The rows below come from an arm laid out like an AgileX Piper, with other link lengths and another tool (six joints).
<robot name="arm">
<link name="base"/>
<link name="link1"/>
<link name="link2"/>
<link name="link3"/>
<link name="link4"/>
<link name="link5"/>
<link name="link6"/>
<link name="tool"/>
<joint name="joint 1" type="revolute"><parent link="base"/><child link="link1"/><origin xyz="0 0 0.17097" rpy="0 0 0"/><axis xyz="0 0 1"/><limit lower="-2.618" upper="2.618"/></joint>
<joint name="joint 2" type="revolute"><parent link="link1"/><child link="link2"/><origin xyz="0 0 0" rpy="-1.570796 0 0"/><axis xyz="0 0 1"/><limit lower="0" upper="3.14"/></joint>
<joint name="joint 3" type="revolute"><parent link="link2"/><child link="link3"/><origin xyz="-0.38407 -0.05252 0" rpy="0 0 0"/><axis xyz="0 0 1"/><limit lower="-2.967" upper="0"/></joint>
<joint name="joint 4" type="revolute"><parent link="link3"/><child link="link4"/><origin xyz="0.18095 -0.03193 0" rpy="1.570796 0 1.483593"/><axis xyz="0 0 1"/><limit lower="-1.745" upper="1.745"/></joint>
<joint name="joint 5" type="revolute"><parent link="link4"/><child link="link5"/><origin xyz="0 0 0" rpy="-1.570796 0 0"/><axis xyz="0 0 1"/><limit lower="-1.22" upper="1.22"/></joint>
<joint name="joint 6" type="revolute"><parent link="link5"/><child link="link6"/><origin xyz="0 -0.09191 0" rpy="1.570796 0 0"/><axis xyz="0 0 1"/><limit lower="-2.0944" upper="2.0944"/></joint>
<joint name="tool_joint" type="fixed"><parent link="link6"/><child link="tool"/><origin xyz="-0.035 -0.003 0.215" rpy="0 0.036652 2.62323"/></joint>
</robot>
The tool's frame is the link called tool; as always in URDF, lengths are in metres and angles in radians.
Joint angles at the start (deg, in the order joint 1, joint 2, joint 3, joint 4, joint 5, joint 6): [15.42 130.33 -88.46 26.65 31.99 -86.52]
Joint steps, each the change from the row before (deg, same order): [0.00 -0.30 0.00 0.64 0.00 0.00]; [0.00 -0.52 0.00 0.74 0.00 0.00]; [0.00 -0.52 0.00 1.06 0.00 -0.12]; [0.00 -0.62 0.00 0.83 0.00 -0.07]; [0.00 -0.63 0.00 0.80 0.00 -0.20]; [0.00 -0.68 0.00 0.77 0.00 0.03]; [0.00 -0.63 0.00 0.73 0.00 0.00]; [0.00 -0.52 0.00 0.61 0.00 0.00]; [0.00 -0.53 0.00 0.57 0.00 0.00]
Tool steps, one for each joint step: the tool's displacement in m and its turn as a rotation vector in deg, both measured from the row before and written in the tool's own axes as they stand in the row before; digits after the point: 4 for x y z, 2 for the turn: [0.0021 0.0028 -0.0026 -0.46 0.29 0.45]; [0.0028 0.0042 -0.0045 -0.69 0.33 0.47]; [0.0036 0.0047 -0.0046 -0.77 0.49 0.62]; [0.0034 0.0049 -0.0053 -0.81 0.39 0.44]; [0.0035 0.0048 -0.0054 -0.81 0.38 0.28]; [0.0035 0.0052 -0.0058 -0.85 0.37 0.47]; [0.0034 0.0048 -0.0053 -0.79 0.36 0.41]; [0.0029 0.0040 -0.0044 -0.66 0.30 0.35]; [0.0029 0.0040 -0.0045 -0.65 0.29 0.31]
